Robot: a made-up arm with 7 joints.
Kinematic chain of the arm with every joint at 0, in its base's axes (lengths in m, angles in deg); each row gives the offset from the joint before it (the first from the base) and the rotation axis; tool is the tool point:
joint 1: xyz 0 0 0.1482 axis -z
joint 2: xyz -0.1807 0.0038 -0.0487 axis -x
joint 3: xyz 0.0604 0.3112 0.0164 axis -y
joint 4: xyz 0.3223 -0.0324 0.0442 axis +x
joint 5: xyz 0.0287 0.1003 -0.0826 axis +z
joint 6: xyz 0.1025 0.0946 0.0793 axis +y
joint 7: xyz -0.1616 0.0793 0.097 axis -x
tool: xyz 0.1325 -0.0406 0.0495
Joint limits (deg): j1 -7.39..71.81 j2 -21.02..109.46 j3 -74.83..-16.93 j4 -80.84..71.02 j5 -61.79..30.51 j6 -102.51..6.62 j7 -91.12..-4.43
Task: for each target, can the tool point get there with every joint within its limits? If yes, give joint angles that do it. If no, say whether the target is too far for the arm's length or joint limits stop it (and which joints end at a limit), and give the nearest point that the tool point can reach.
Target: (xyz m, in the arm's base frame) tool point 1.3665 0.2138 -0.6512
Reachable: no: too far | nearest point 0.5830 0.1369 -0.2274 | short by 0.894 m
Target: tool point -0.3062 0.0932 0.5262
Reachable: no: joint limits stop it (at a limit: joint 1, joint 2, joint 3, joint 4, joint 5, joint 7) | nearest point 0.1515 0.2692 0.3689 | short by 0.515 m
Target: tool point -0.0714 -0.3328 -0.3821
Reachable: yes | joints 1.16 81.24 -64.65 -69.28 3.50 -7.62 -64.06
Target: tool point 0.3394 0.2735 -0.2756
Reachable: yes | joints 17.16 15.11 -60.11 14.58 -16.91 -15.71 -49.33
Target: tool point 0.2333 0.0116 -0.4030
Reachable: yes | joints 18.15 65.63 -36.83 18.12 4.65 -88.31 -64.00
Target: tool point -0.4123 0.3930 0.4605
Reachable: no: joint limits stop it (at a limit: joint 1, joint 2, joint 3, joint 5, joint 7) | nearest point -0.1957 0.4628 0.0227 | short by 0.493 m
